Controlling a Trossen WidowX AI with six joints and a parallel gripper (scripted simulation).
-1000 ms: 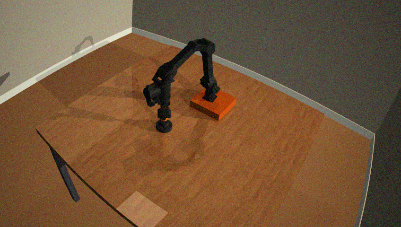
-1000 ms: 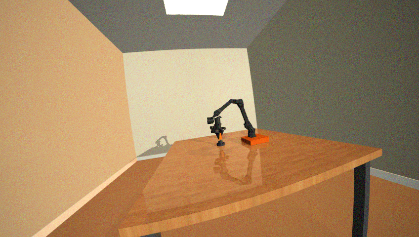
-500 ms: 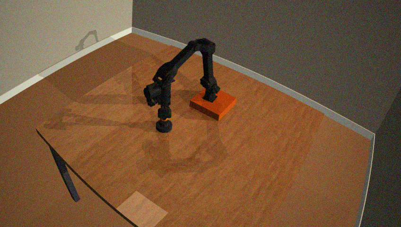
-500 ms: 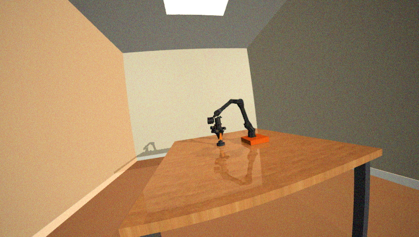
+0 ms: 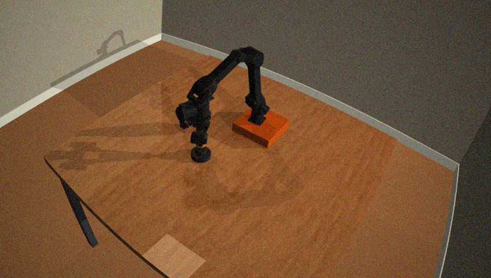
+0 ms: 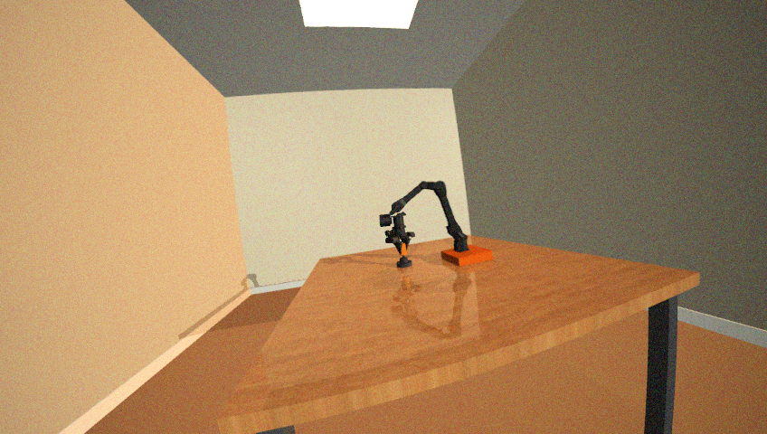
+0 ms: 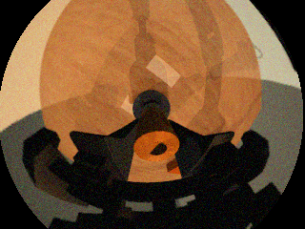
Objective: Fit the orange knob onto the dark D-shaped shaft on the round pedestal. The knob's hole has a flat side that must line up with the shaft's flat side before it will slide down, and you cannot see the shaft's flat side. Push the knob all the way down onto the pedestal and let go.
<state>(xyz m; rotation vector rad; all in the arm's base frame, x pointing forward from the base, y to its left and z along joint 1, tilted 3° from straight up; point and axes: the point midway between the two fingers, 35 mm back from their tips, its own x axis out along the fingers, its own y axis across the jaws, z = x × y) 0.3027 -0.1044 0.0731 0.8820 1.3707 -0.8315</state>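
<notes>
My gripper tip is 20 mm below the orange knob. Also, from my gripper tip: round pedestal: 40 mm below.
</notes>
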